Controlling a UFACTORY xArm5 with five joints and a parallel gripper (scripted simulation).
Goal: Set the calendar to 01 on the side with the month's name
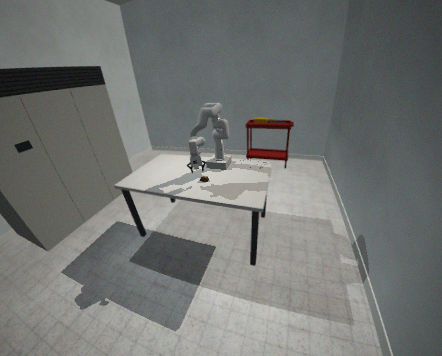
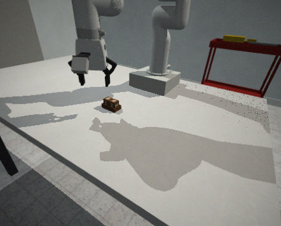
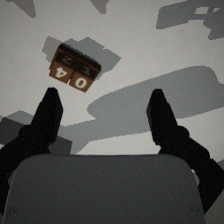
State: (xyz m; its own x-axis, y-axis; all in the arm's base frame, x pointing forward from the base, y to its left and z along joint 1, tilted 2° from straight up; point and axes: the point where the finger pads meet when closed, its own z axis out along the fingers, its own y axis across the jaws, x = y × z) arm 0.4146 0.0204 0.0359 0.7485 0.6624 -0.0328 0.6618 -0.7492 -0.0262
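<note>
Now: hand 50 mm past the calendar tray, 20 mm to the right of it and 110 mm above it.
</note>
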